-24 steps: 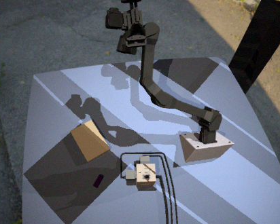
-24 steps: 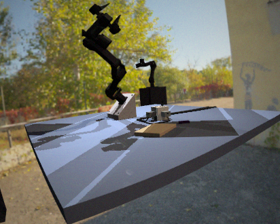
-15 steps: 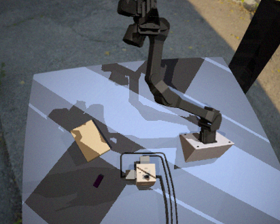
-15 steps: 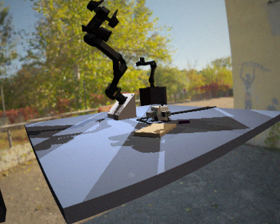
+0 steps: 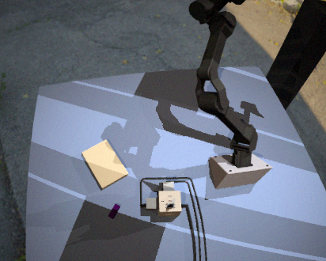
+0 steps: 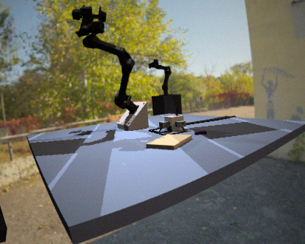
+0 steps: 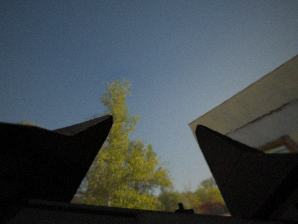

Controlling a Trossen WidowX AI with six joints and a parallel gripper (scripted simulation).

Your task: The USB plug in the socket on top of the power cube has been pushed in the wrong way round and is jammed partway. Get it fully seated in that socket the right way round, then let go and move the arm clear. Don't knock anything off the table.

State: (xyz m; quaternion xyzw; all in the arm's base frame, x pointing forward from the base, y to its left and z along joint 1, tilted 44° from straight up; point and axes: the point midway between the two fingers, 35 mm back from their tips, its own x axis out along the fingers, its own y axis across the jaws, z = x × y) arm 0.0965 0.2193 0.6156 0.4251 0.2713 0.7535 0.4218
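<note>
The flat tan slab is 44 cm ahead of my gripper tip, 14 cm to the left of it and 73 cm below it. From my gripper tip the other things lie so: small purple block (42 cm ahead, 35 cm to the left, 74 cm below).
</note>
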